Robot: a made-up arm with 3 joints. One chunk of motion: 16 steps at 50 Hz.
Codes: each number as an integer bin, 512 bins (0 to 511) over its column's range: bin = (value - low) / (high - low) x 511, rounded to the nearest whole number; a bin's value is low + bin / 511 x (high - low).
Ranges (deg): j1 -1..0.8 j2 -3..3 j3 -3.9..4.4
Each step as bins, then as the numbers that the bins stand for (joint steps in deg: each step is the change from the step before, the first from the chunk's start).
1 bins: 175 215 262
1 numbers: -0.384 -0.476 0.356
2 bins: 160 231 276
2 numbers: -0.436 -0.288 0.583
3 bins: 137 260 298
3 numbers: -0.517 0.053 0.940
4 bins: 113 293 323
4 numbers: -0.602 0.440 1.346
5 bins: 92 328 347
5 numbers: -0.676 0.851 1.736
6 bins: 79 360 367
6 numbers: -0.722 1.227 2.061
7 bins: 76 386 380
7 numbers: -0.732 1.532 2.272
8 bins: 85 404 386
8 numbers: -0.701 1.744 2.370
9 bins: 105 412 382
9 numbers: -0.630 1.838 2.305
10 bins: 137 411 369
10 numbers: -0.517 1.826 2.094
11 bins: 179 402 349
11 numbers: -0.369 1.720 1.769
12 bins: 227 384 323
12 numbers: -0.200 1.509 1.346
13 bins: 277 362 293
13 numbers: -0.024 1.250 0.859
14 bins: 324 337 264
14 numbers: 0.141 0.957 0.388
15 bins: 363 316 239
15 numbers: 0.279 0.710 -0.018
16 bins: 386 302 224
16 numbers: 0.360 0.546 -0.262
